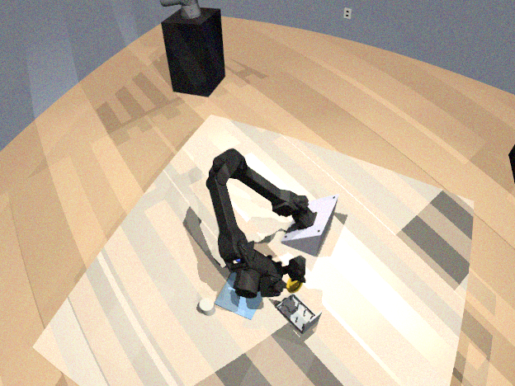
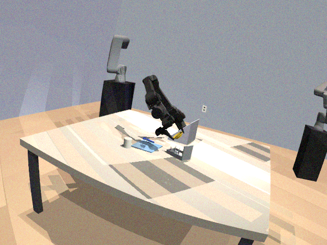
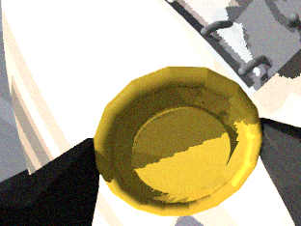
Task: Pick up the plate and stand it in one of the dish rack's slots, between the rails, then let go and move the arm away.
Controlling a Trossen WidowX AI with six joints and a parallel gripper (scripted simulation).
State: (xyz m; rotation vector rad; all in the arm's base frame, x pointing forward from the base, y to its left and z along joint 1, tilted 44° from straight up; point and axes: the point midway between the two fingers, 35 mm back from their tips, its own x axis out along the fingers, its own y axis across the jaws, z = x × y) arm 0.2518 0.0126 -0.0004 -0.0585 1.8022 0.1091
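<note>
Now: the grey dish rack 70 mm below my gripper tip, 60 mm ahead of it and 30 mm to the left of it. Also, from my gripper tip: blue mat: 160 mm to the right, 90 mm below, 50 mm ahead; then yellow plate: 10 mm to the right; then small white cup: 240 mm to the right, 140 mm ahead, 60 mm below.
</note>
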